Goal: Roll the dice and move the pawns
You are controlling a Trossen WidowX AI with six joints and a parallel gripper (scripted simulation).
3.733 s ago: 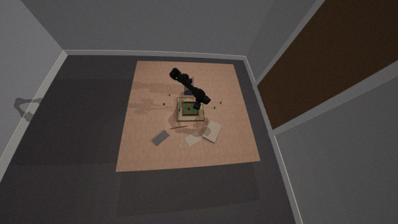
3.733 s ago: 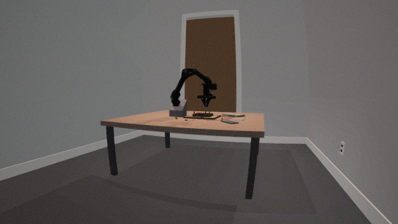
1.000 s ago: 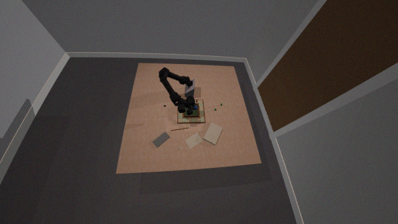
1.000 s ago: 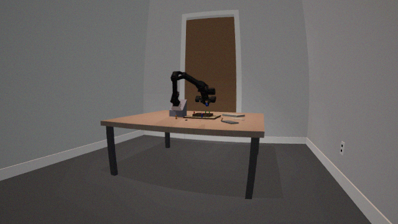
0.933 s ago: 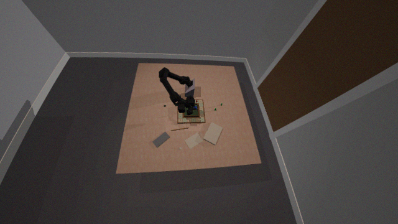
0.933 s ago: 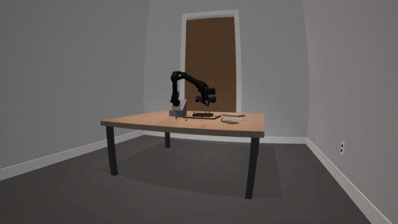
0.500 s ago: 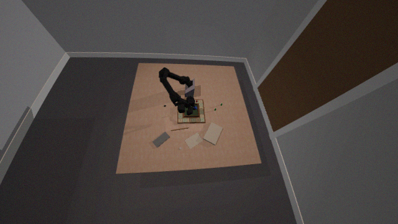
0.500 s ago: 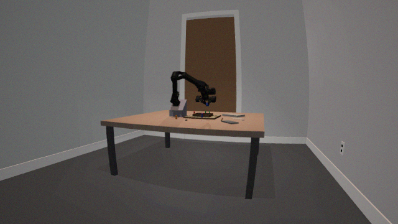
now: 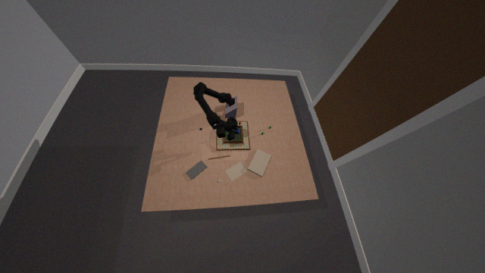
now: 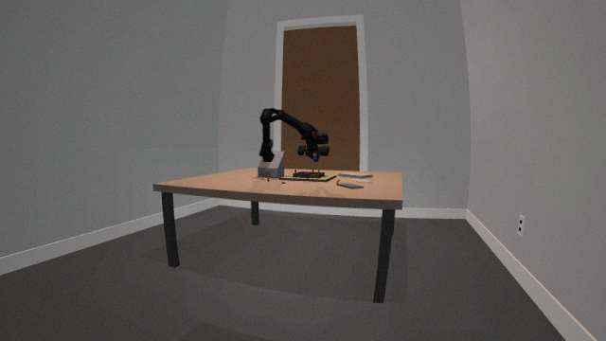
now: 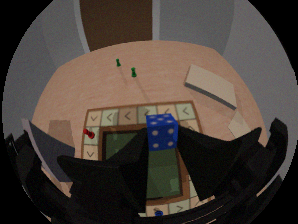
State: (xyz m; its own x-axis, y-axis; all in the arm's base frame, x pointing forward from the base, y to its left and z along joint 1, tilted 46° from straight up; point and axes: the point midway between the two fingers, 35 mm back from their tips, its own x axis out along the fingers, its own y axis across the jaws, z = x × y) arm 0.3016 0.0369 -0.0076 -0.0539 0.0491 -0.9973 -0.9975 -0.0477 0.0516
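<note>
The red pawn is 150 mm behind my gripper tip, 90 mm below it and 20 mm to the left of it. From my gripper tip the other things lie so: thin stick: 180 mm ahead, 140 mm to the right, 110 mm below; green tray: 110 mm below, 40 mm to the right, 30 mm behind; blue pawn: 150 mm to the right, 90 mm below.
</note>
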